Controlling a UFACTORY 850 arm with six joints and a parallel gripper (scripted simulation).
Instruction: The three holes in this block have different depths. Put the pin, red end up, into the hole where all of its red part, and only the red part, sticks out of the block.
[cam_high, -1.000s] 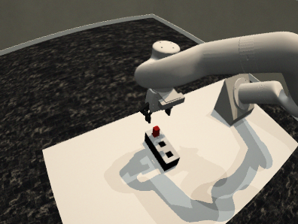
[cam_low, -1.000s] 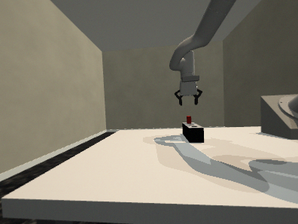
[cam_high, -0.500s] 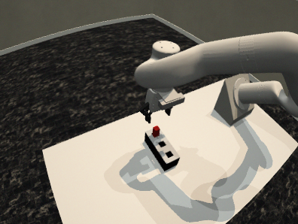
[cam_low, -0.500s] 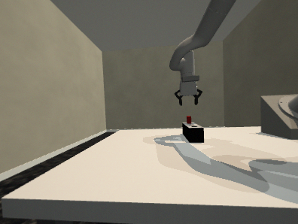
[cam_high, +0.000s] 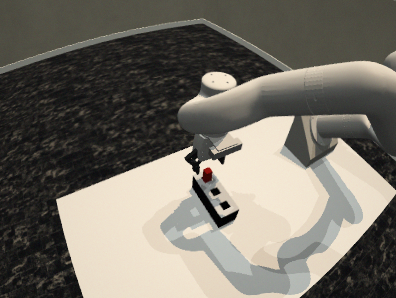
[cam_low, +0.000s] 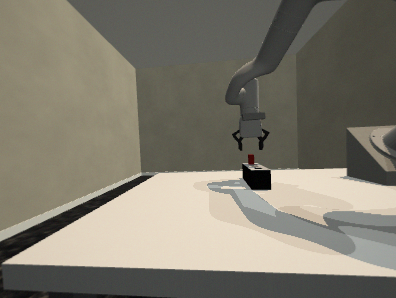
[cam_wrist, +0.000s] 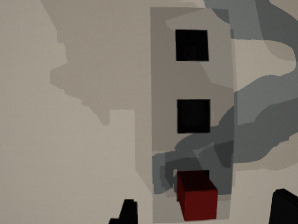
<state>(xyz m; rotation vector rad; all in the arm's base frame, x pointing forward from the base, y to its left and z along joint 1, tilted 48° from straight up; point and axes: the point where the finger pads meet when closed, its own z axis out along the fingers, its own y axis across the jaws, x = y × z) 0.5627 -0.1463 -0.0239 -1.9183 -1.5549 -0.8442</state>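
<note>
My gripper is now 50 mm above the pin. Also, from my hand: black block 10 mm ahead, 60 mm to the left, 110 mm below.
</note>
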